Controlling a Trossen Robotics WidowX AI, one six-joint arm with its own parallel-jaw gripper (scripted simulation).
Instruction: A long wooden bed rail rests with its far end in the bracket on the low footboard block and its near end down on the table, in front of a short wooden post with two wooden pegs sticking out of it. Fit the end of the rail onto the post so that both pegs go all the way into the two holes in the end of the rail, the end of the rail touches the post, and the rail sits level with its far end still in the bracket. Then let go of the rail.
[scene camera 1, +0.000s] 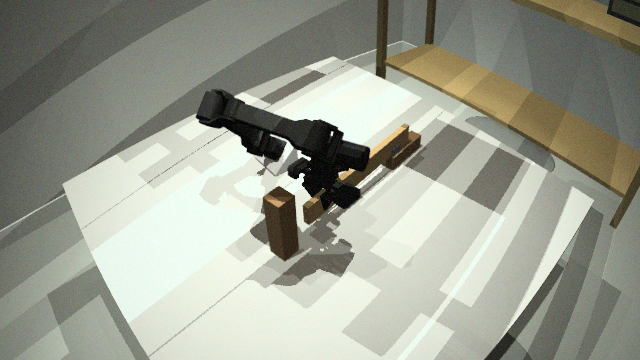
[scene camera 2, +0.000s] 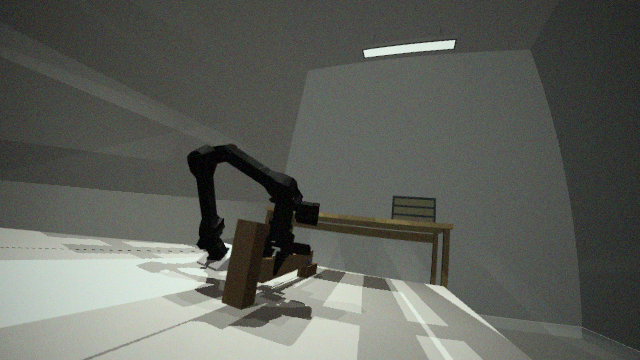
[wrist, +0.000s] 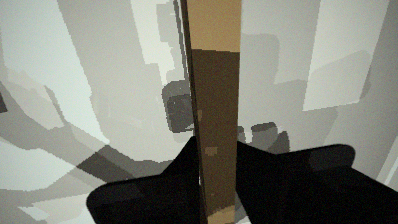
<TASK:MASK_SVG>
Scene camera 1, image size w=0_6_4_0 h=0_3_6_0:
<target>my gripper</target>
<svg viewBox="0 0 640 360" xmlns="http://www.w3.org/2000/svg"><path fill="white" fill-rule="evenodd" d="M287 168L288 176L294 180L299 178L299 174L305 174L302 186L311 197L323 188L326 189L320 195L324 210L328 209L332 201L342 209L347 209L361 196L359 188L348 182L343 184L335 180L339 177L338 172L349 170L347 167L337 165L336 162L334 162L334 165L319 165L312 160L309 161L301 157Z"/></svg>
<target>wooden rail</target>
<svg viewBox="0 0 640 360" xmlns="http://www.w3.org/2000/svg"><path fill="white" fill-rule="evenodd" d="M324 188L303 204L304 223L309 226L335 205L332 201L327 210L323 209L320 195L326 191ZM409 125L404 123L379 145L370 150L369 163L364 172L349 168L348 171L343 172L335 180L343 184L348 182L356 187L371 172L391 157L391 150L400 143L402 147L408 141Z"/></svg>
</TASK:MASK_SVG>
